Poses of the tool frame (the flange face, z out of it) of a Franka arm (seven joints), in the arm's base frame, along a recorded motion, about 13 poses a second.
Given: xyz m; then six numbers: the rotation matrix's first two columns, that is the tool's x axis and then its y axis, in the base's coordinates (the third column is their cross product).
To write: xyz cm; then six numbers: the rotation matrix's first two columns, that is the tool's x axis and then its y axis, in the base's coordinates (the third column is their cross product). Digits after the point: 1 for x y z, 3 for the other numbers.
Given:
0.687, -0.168, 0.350, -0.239, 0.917, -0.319, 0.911, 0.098, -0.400
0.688, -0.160, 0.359, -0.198, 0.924, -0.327, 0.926, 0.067, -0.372
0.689, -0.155, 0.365, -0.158, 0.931, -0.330, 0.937, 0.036, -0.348
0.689, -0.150, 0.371, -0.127, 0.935, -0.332, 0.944, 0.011, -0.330
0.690, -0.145, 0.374, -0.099, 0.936, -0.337, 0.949, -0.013, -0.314
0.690, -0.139, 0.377, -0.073, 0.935, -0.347, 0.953, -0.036, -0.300
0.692, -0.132, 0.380, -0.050, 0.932, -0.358, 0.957, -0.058, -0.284
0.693, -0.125, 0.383, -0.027, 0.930, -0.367, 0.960, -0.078, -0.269
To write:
68.7, -16.8, 35.0, -0.239, 0.917, -0.319, 0.911, 0.098, -0.400
68.8, -16.0, 35.9, -0.198, 0.924, -0.327, 0.926, 0.067, -0.372
68.9, -15.5, 36.5, -0.158, 0.931, -0.330, 0.937, 0.036, -0.348
68.9, -15.0, 37.1, -0.127, 0.935, -0.332, 0.944, 0.011, -0.330
69.0, -14.5, 37.4, -0.099, 0.936, -0.337, 0.949, -0.013, -0.314
69.0, -13.9, 37.7, -0.073, 0.935, -0.347, 0.953, -0.036, -0.300
69.2, -13.2, 38.0, -0.050, 0.932, -0.358, 0.957, -0.058, -0.284
69.3, -12.5, 38.3, -0.027, 0.930, -0.367, 0.960, -0.078, -0.269

